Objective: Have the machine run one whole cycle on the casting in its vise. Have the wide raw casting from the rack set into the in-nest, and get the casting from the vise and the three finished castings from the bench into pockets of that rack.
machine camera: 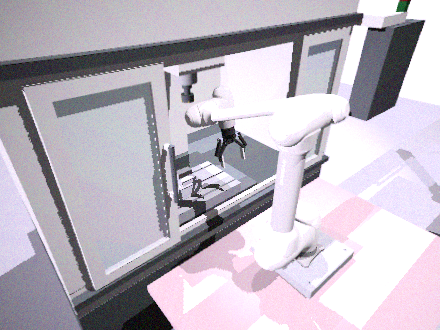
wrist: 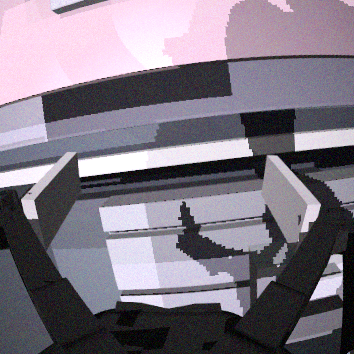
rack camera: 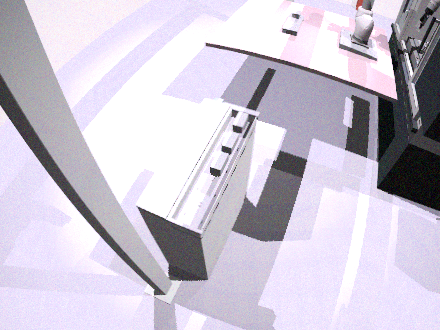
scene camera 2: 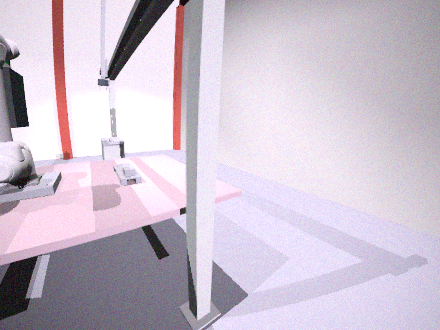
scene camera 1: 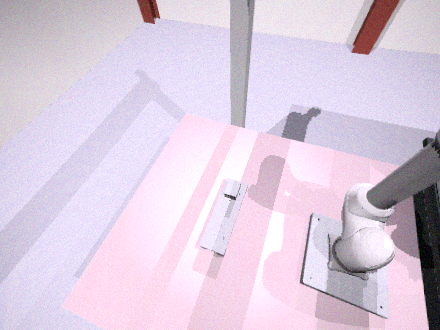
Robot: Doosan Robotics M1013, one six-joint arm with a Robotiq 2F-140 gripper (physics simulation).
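Places are measured from the arm's base along level axes (x ahead, y left, z up), in centimetres.
Where they show: gripper, fingertip midpoint: (machine camera: pixel 233 162) (wrist: pixel 170 173) (rack camera: pixel 417 29); arm's base, link origin: (rack camera: pixel 359 41) (scene camera 2: pixel 24 183) (scene camera 1: pixel 346 255).
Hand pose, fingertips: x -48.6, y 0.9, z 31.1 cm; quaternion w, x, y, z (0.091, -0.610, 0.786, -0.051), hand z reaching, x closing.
Note:
Things, the pixels of their top centre, and the offset from my fingertips. "spot": a spot on its surface instead. Level surfaces: height alone.
- slotted machine table, surface spot: (wrist: pixel 130 260) spot: dx -19.1, dy +14.5, dz -26.8 cm
- narrow grey fixture, top centre: (scene camera 1: pixel 225 212) (scene camera 2: pixel 125 169) (rack camera: pixel 294 20) dx +113.4, dy -6.8, dz -30.2 cm
- small block, top centre: (scene camera 1: pixel 232 187) (scene camera 2: pixel 128 167) dx +112.5, dy -20.8, dz -25.6 cm
- machine's left door panel, surface spot: (machine camera: pixel 105 175) spot: dx -5.3, dy -69.4, dz +22.7 cm
- vertical handle, surface spot: (machine camera: pixel 172 175) spot: dx +3.5, dy -44.3, dz +14.6 cm
- spindle, surface spot: (machine camera: pixel 187 87) spot: dx -44.3, dy +6.1, dz +31.7 cm
- pink table, surface height: dz -35.6 cm
My gripper (machine camera: pixel 233 159) (wrist: pixel 170 173) is open with wide-spread fingers, and no thing shows between them. It points down inside the machine opening, above the slotted machine table (machine camera: pixel 227 180) (wrist: pixel 130 260). I cannot make out the vise or its casting; the gripper's base and shadows cover part of the wrist view. A tall white stand (rack camera: pixel 235 185) (scene camera 2: pixel 112 149) has a long trough on top. Three pale blocks (rack camera: pixel 240 121) (rack camera: pixel 230 142) (rack camera: pixel 218 163) sit in a row in it. A narrow grey fixture (scene camera 1: pixel 217 225) (scene camera 2: pixel 127 175) (rack camera: pixel 292 25) on the pink table has a small block (scene camera 1: pixel 231 189) at one end.
The machine's left door panel (machine camera: pixel 105 175) stands beside the opening, with a vertical handle (machine camera: pixel 172 175) at its edge. The spindle (machine camera: pixel 187 87) hangs behind my arm. The pink table (scene camera 1: pixel 150 200) carries my base plate (scene camera 1: pixel 320 250). A gantry post (scene camera 2: pixel 202 150) and black beam (scene camera 2: pixel 135 40) stand beyond.

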